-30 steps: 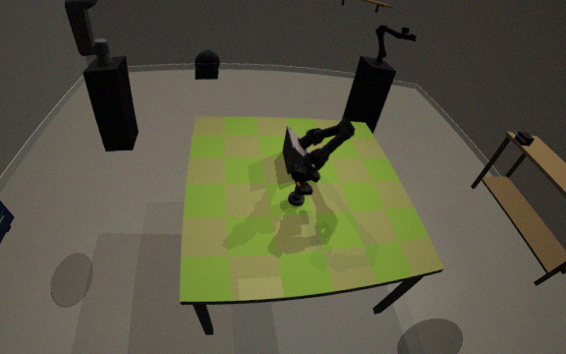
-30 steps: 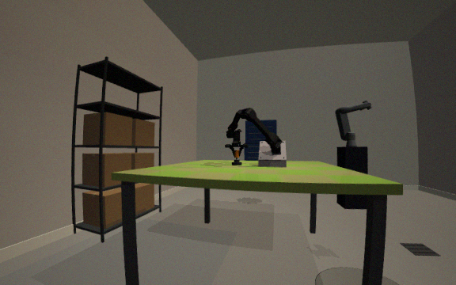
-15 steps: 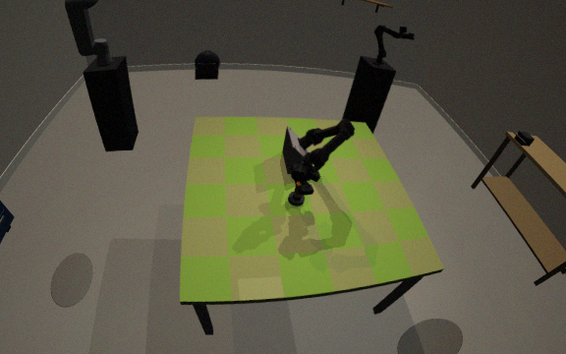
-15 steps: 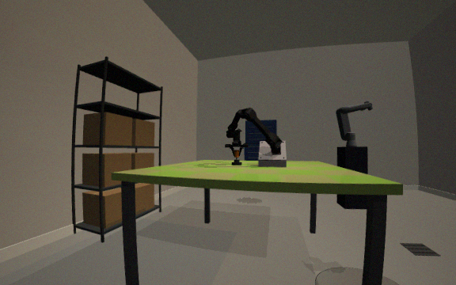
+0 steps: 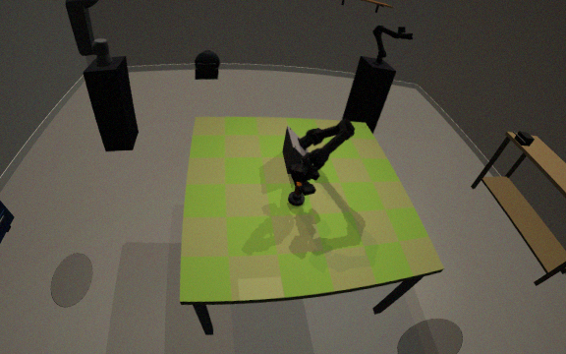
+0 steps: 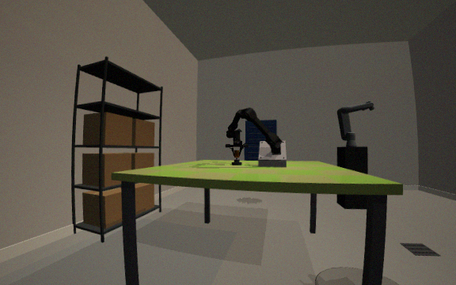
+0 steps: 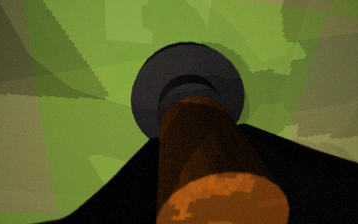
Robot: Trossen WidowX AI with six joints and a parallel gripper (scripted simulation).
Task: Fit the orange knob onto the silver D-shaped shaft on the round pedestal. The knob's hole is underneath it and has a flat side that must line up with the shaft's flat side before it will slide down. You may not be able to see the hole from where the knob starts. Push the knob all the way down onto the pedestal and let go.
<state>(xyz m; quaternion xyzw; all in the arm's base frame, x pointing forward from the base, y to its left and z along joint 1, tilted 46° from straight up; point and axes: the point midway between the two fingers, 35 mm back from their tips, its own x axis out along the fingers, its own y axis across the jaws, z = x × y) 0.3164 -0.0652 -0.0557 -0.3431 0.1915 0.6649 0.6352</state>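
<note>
The orange knob is 3 cm above my gripper tip. Round my gripper tip: round pedestal 4 cm below.
</note>
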